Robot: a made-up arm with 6 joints. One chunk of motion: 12 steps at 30 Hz.
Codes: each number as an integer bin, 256 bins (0 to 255) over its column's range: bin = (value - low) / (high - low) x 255, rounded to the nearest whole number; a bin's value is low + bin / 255 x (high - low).
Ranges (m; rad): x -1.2..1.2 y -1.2..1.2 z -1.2..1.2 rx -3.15..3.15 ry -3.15..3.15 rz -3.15..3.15
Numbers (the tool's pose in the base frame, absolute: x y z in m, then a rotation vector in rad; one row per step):
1: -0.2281 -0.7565 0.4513 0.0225 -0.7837 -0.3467
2: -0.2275 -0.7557 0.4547 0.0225 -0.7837 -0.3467
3: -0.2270 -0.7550 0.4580 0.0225 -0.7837 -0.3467
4: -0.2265 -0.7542 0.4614 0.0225 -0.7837 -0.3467
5: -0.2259 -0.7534 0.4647 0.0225 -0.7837 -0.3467
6: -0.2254 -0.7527 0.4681 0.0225 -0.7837 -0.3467
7: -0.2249 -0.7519 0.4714 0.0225 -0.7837 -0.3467
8: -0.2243 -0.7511 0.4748 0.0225 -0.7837 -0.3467
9: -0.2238 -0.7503 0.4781 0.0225 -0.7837 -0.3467
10: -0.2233 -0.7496 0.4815 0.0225 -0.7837 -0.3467
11: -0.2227 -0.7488 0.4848 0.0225 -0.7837 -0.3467
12: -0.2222 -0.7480 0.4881 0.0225 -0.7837 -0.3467
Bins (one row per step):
1: 103 47 175 128 96 113
2: 103 47 176 128 96 113
3: 103 47 176 128 96 113
4: 103 47 177 128 96 113
5: 103 47 177 128 96 113
6: 104 48 177 128 96 113
7: 104 48 178 128 96 113
8: 104 48 178 128 96 113
9: 104 48 178 128 96 113
10: 104 48 179 128 96 113
11: 104 48 179 128 96 113
12: 104 48 179 128 96 113

